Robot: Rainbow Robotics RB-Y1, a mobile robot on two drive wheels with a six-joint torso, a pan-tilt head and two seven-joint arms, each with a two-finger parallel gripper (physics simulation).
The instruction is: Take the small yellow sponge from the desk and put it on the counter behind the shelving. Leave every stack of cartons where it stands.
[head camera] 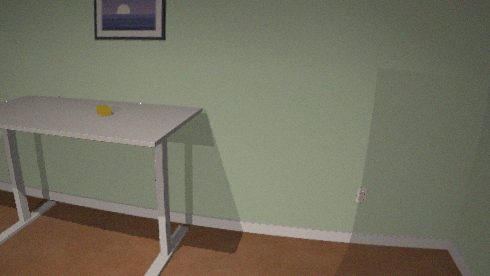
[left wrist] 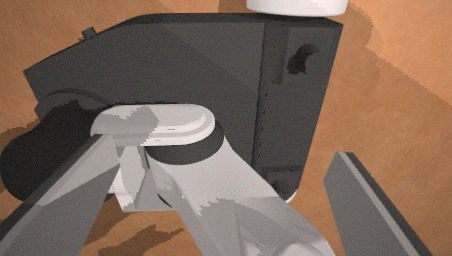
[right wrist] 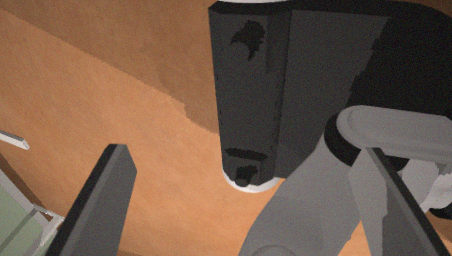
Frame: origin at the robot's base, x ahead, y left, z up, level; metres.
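Seen in the pictures: left gripper, between the fingertips: (left wrist: 222, 158); right gripper, between the fingertips: (right wrist: 244, 160).
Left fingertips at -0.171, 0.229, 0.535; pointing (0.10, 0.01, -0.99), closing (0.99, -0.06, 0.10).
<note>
A point is followed by its place in that frame, as x, y, z.
The small yellow sponge (head camera: 104, 110) {1.852, 0.922, 0.985} lies on top of the white desk (head camera: 125, 131) {1.567, 0.677, 0.950}, which stands against the green wall at the left of the head view. My left gripper (left wrist: 223, 158) {-0.171, 0.229, 0.535} is open and empty, with its fingers wide apart over the robot's own base and the floor. My right gripper (right wrist: 244, 160) {-0.078, -0.261, 0.548} is open and empty too, also above the base and floor. Both grippers are far from the sponge. The counter, the shelving and the carton stacks do not show in these views.
The desk's right leg (head camera: 162, 200) {1.777, 0.550, 0.448} stands on a long foot on the brown floor (head camera: 280, 257) {1.884, -0.221, 0.000}. A framed picture (head camera: 129, 36) {2.281, 0.907, 1.414} hangs above the desk. A wall outlet (head camera: 361, 195) {2.098, -0.778, 0.400} is at the right, and the wall's skirting turns a corner at the far right.
</note>
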